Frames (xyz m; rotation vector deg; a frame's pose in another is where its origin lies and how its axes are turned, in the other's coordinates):
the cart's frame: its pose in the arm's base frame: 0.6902 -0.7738 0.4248 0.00 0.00 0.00
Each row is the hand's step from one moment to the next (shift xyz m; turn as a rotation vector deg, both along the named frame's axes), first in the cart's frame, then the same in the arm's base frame.
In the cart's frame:
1: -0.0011 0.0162 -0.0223 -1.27 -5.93 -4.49
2: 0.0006 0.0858 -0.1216 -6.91 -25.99 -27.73
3: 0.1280 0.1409 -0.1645 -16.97 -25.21 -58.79
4: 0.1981 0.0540 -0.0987 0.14 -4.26 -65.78
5: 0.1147 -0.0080 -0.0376 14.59 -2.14 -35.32
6: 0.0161 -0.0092 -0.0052 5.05 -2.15 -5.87
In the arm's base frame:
1: -0.0011 0.0162 -0.0223 -1.27 -5.93 -4.49
2: 0.0006 0.0858 -0.1216 -6.91 -25.99 -27.73
3: 0.1280 0.1409 -0.1645 -16.97 -25.21 -58.79
4: 0.1981 0.0540 -0.0987 0.14 -4.26 -65.78
5: 0.1147 -0.0080 -0.0376 14.59 -2.14 -35.32
6: 0.0161 -0.0092 -0.0052 5.05 -2.15 -5.87

